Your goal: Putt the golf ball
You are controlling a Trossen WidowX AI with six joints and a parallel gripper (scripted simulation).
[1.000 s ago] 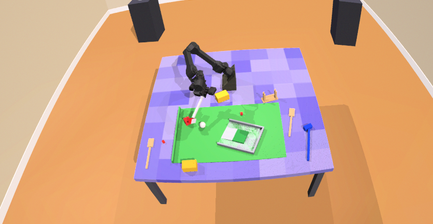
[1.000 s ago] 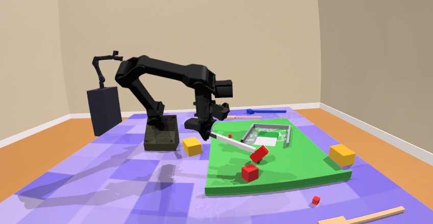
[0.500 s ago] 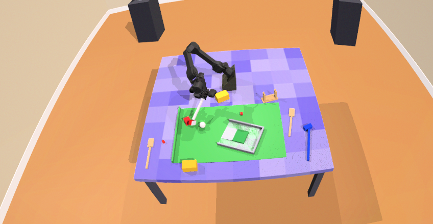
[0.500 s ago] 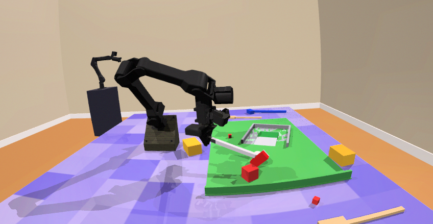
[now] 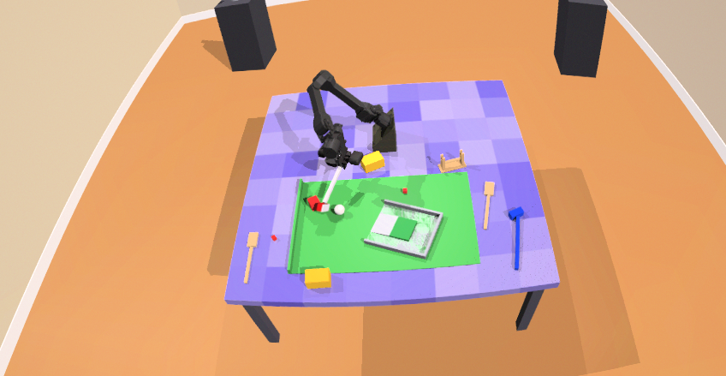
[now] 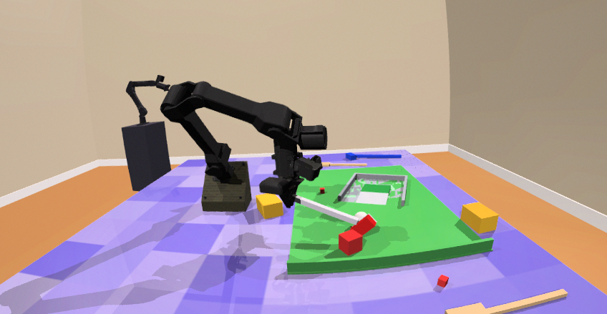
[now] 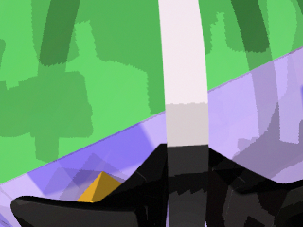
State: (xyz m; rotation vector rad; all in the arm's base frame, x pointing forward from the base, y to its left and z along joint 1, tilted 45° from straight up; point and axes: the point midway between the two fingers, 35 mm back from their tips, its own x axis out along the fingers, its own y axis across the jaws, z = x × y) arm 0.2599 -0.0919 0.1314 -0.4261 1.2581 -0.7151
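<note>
My gripper tip is 90 mm short of the red putter and 20 mm to the left of it. From my gripper tip the other things lie so: white golf ball (190 mm ahead, 10 mm to the left, 40 mm below); then green mat (220 mm ahead, 200 mm to the left, 70 mm below); then red cube (160 mm ahead, 100 mm to the right, 50 mm below).
</note>
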